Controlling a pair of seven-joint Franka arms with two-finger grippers.
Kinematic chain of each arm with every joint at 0, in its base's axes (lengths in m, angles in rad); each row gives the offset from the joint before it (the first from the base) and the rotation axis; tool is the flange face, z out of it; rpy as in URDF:
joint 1: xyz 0 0 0.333 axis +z
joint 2: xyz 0 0 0 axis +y
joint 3: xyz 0 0 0.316 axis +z
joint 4: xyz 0.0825 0 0 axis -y
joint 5: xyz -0.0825 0 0.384 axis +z
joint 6: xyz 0 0 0 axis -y
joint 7: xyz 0.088 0 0 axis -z
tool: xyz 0 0 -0.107 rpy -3.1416 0 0
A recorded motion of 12 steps. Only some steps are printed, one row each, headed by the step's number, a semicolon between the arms.
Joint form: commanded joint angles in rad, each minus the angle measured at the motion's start. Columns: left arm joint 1, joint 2, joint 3, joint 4, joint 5, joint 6, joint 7; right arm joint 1, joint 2, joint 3, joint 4, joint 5, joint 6, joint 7.
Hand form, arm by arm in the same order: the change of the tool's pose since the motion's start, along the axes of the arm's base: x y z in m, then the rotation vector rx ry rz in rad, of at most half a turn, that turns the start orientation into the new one. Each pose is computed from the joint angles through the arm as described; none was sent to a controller.
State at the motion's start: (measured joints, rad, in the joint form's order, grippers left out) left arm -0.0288 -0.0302 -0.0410 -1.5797 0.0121 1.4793 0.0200; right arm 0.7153 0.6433 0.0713 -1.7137 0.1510 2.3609 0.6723
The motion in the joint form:
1: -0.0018 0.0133 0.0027 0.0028 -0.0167 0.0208 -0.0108; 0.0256 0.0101 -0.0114 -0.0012 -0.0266 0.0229 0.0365
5: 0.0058 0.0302 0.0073 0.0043 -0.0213 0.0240 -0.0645; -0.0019 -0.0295 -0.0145 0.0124 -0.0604 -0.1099 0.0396
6: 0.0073 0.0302 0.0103 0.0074 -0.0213 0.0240 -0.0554; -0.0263 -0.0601 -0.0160 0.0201 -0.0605 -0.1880 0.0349
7: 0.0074 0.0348 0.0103 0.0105 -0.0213 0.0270 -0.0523; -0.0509 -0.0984 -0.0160 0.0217 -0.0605 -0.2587 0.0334
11: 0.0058 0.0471 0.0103 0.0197 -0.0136 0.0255 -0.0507; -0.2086 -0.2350 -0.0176 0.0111 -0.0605 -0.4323 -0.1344
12: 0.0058 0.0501 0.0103 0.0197 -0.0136 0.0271 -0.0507; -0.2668 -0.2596 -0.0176 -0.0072 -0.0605 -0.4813 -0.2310
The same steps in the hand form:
1: 0.0062 -0.0017 -0.0042 -0.0173 -0.0092 0.0113; -0.0063 0.0073 -0.0056 -0.0142 -0.0236 -0.0038
5: 0.0119 0.0043 -0.0124 -0.0178 0.0029 0.0772; 0.0030 -0.0102 0.0153 -0.0817 0.0195 0.0020
6: 0.0121 0.0067 -0.0110 -0.0187 -0.0002 0.0726; 0.0115 -0.0246 0.0328 -0.1060 0.0504 -0.0104
7: 0.0139 0.0067 -0.0118 -0.0192 -0.0017 0.0696; 0.0181 -0.0394 0.0536 -0.1239 0.0754 -0.0257
11: 0.0175 0.0066 -0.0144 -0.0116 0.0023 0.0664; 0.0627 -0.1322 0.1257 -0.1201 0.1134 0.0001
12: 0.0185 0.0066 -0.0160 -0.0116 0.0037 0.0664; 0.0719 -0.1687 0.1302 -0.1211 0.1490 0.0435

